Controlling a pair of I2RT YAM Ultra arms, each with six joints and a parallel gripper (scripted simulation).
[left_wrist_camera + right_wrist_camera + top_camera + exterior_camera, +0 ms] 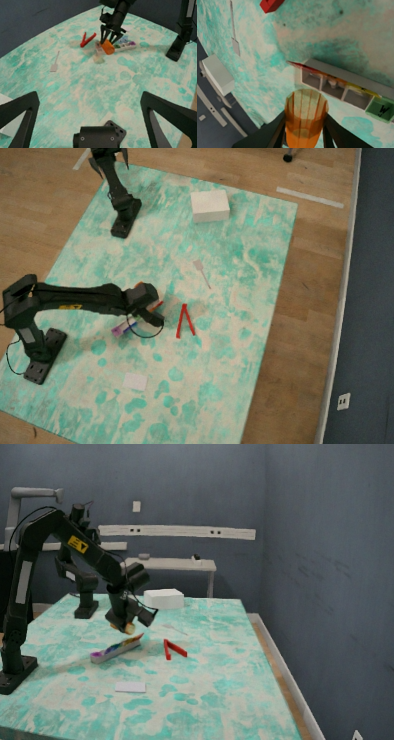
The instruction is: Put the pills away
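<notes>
The orange pill bottle lies 3 cm behind my right hand and 2 cm to the left of it. Round my right hand: white box (49 cm to the left, 6 cm ahead, 4 cm below); then lid (15 cm to the right, 6 cm behind, 4 cm below); then white card (28 cm to the right, 8 cm ahead, 6 cm below).
</notes>
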